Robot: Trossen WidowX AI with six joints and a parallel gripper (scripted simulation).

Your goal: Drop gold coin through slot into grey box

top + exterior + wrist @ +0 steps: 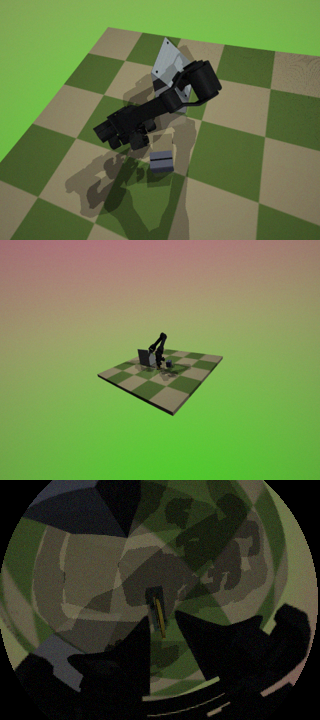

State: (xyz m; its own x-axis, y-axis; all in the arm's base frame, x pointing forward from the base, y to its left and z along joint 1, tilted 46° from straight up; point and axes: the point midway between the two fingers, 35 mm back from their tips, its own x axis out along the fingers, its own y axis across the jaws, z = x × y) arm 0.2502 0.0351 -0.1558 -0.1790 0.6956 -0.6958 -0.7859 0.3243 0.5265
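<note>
Right now my gripper tip is right at the gold coin.
</note>
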